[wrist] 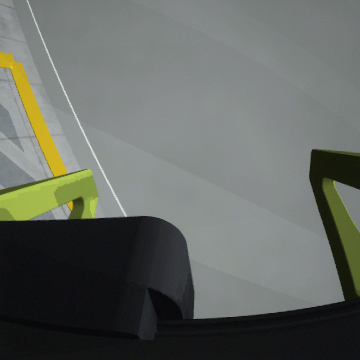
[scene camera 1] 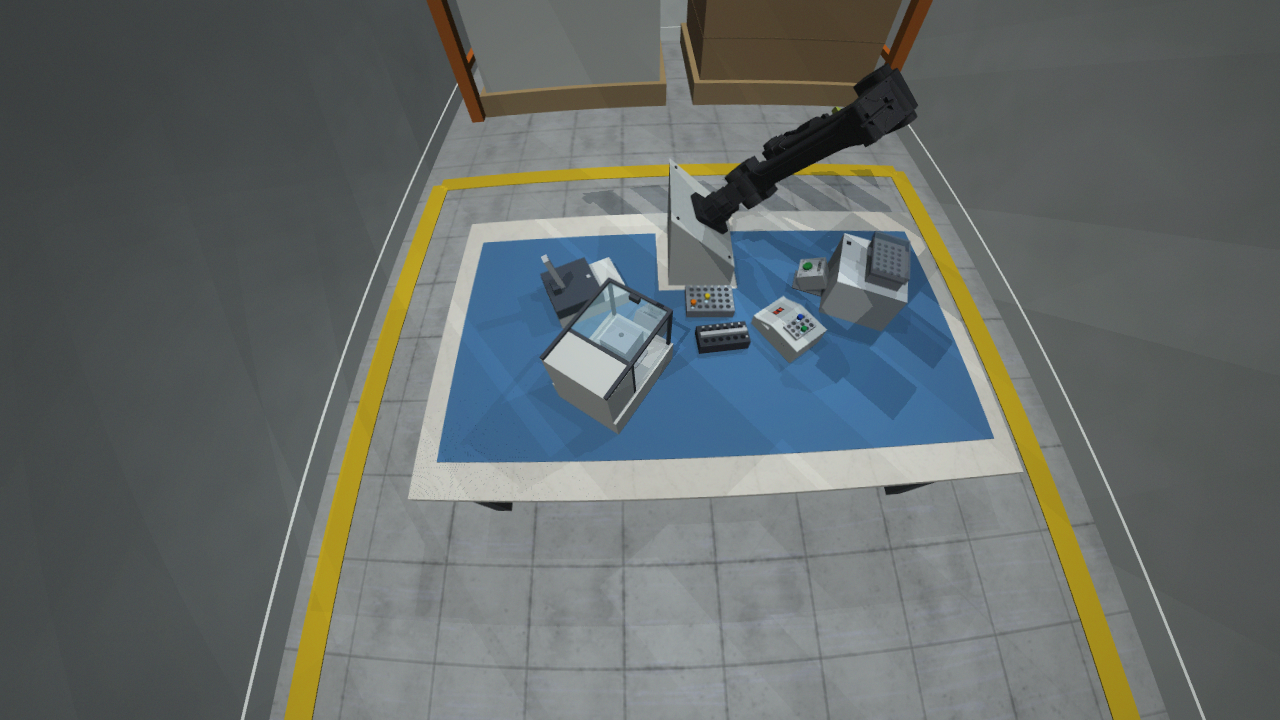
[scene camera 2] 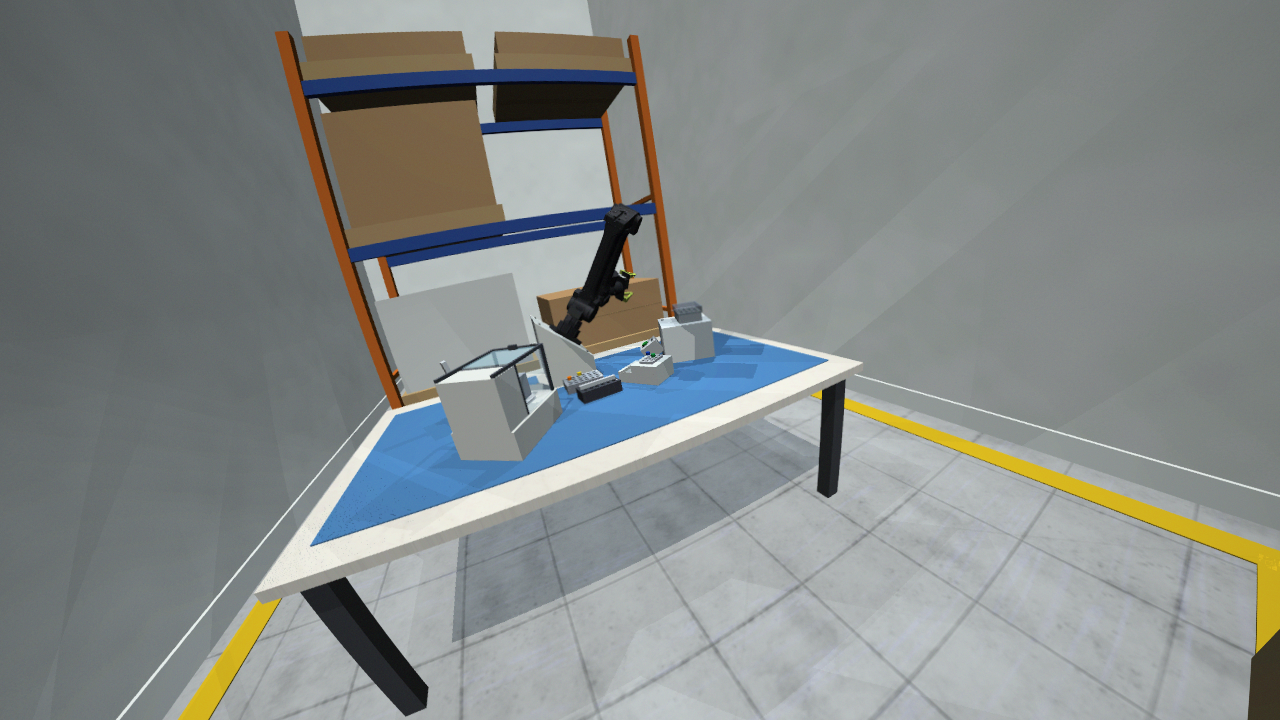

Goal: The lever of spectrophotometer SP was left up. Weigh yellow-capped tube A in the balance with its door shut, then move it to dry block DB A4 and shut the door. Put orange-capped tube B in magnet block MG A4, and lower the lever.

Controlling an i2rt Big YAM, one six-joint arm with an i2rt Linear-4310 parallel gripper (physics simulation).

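Observation:
My gripper (scene camera 2: 630, 285) (wrist: 200, 172) is open and empty, raised above the table behind the devices. Orange-capped tube B (scene camera 1: 693, 302) and yellow-capped tube A (scene camera 1: 707, 295) stand in the grey rack (scene camera 1: 711, 314). A black block (scene camera 1: 723, 349) (scene camera 2: 600, 391), likely the magnet block, lies in front of it. The balance (scene camera 1: 586, 365) (scene camera 2: 483, 416) has a glass chamber; its door's state is unclear. A dark unit (scene camera 1: 568, 292) with an upright lever (scene camera 1: 552, 272), likely the spectrophotometer, stands behind the balance. A white box (scene camera 1: 864, 300) (scene camera 2: 687, 342) bears a grey holed block (scene camera 1: 889, 257) (scene camera 2: 687, 311), possibly the dry block.
A white device (scene camera 1: 778, 325) (scene camera 2: 646, 369) with a red display and blue and green spots stands right of the black block. A small unit with a green button (scene camera 1: 807, 265) is behind it. The grey arm mount (scene camera 1: 693, 255) rises behind the rack. A shelf unit (scene camera 2: 326, 214) stands behind the table.

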